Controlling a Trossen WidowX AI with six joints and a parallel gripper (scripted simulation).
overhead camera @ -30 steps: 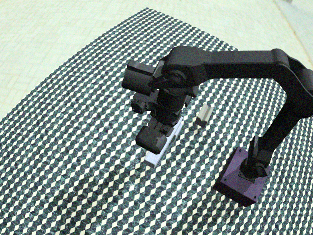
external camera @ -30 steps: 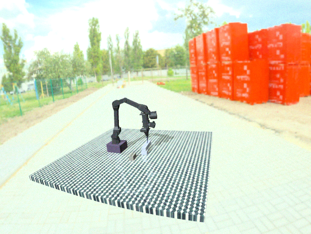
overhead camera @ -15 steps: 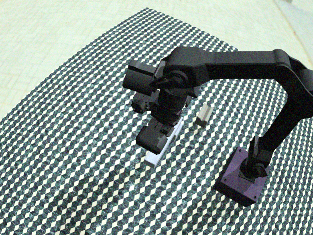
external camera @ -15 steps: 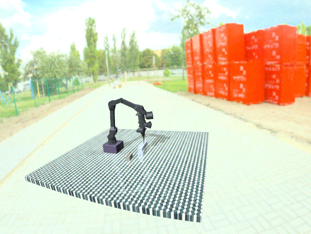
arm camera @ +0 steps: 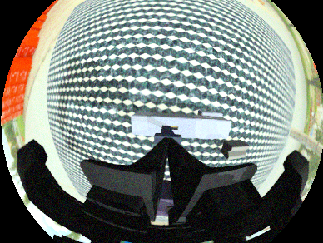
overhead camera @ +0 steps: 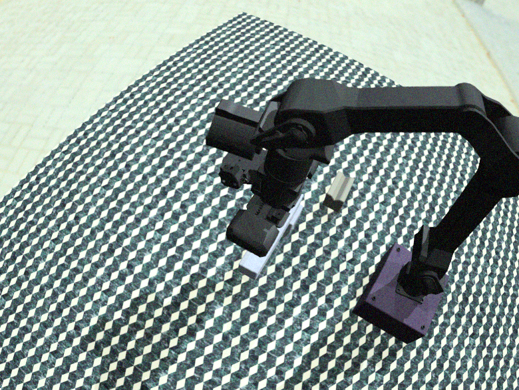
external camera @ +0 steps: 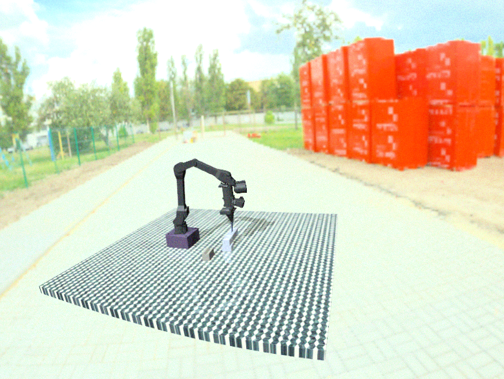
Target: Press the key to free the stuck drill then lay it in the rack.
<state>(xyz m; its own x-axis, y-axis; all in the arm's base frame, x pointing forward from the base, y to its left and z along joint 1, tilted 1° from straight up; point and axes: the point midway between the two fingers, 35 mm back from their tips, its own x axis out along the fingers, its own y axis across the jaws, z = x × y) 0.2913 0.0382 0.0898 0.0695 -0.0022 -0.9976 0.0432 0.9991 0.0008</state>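
The key lies 30 mm below my gripper tip. The rest, counted from my gripper tip: cream drill 10 mm behind, 50 mm to the right, 80 mm below; then grey rack 90 mm behind, 200 mm to the right, 100 mm below; then housing 10 mm behind, 30 mm to the right, 80 mm below.
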